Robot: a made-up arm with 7 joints.
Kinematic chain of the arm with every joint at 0, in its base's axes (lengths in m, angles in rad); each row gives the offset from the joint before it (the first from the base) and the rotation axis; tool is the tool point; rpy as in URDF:
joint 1: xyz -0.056 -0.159 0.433 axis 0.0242 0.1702 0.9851
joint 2: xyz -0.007 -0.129 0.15 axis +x
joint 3: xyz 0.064 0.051 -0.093 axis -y
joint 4: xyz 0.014 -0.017 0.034 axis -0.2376 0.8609 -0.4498
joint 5: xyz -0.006 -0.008 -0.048 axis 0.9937 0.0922 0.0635
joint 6: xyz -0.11 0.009 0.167 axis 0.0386 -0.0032 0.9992
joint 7: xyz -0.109 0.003 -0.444 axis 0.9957 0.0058 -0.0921
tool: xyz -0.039 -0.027 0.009 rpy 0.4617 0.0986 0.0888
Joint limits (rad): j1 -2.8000..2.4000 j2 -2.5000..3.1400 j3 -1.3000..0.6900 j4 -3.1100..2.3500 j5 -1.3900..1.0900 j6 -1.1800..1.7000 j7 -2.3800..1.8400
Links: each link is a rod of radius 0.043 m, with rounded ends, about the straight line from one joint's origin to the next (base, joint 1, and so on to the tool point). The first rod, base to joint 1, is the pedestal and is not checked.
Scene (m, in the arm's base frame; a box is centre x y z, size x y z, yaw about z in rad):
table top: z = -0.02
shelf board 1: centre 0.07 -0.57 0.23 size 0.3 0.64 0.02 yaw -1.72
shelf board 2: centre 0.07 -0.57 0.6 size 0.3 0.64 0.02 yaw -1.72
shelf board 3: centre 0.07 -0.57 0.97 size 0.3 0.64 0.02 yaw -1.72
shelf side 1: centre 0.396 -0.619 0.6 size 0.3 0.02 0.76 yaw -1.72
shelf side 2: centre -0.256 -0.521 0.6 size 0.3 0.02 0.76 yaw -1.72
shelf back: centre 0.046 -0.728 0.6 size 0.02 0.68 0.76 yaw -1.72
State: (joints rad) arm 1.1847 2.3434 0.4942 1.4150 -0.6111 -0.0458 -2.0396
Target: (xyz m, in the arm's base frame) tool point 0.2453 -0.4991 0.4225
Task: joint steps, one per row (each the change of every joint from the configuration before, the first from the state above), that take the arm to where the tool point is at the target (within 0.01 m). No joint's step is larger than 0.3 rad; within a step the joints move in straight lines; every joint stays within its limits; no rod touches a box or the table.
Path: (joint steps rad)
1: 0.2702 0.1410 -0.0118 -0.2428 -0.0918 0.2730 0.0866
2: 0.2702 0.1410 -0.0118 -0.2427 -0.0918 0.2730 0.0865
3: 0.2702 0.1410 -0.0119 -0.2428 -0.0918 0.2729 0.0866
4: 0.2703 0.1410 -0.0118 -0.2427 -0.0919 0.2730 0.0865
5: -0.0393 -0.0335 -0.0919 0.2487 0.0264 -0.1878 -0.0687
6: -0.0392 -0.0335 -0.0920 0.2488 0.0263 -0.1877 -0.0687
7: -0.0392 -0.0335 -0.0919 0.2488 0.0264 -0.1878 -0.0687
8: -0.0392 -0.0335 -0.0920 0.2488 0.0263 -0.1878 -0.0688
9: -0.2798 0.0044 0.0001 0.1709 0.0672 -0.0685 -0.0479
10: -0.2799 0.0043 0.0001 0.1709 0.0672 -0.0685 -0.0480
11: -0.2798 0.0044 0.0000 0.1710 0.0672 -0.0685 -0.0479
12: -0.2799 0.0044 0.0001 0.1709 0.0672 -0.0686 -0.0479

